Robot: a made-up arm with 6 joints. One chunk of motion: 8 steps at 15 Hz.
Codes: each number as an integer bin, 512 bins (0 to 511) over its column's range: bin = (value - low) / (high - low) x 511, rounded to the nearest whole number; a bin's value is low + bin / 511 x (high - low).
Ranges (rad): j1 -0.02..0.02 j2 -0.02..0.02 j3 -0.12..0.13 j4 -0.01..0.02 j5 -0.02..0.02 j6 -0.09..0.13
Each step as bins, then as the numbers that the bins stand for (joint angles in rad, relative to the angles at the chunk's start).
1 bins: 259 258 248 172 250 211
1 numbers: 0.0003 0.0002 0.0013 0.0001 -0.0004 0.0008
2 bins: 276 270 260 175 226 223
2 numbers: 0.0016 0.0011 0.0072 0.0003 -0.0023 0.0060
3 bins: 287 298 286 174 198 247
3 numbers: 0.0025 0.0033 0.0199 0.0002 -0.0045 0.0163
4 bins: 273 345 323 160 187 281
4 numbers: 0.0014 0.0070 0.0380 -0.0006 -0.0054 0.0310
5 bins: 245 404 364 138 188 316
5 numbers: -0.0008 0.0116 0.0581 -0.0019 -0.0053 0.0460
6 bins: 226 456 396 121 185 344
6 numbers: -0.0023 0.0157 0.0737 -0.0029 -0.0055 0.0581
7 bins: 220 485 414 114 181 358
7 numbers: -0.0028 0.0180 0.0825 -0.0033 -0.0058 0.0641
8 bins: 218 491 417 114 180 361
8 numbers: -0.0029 0.0184 0.0840 -0.0033 -0.0059 0.0654
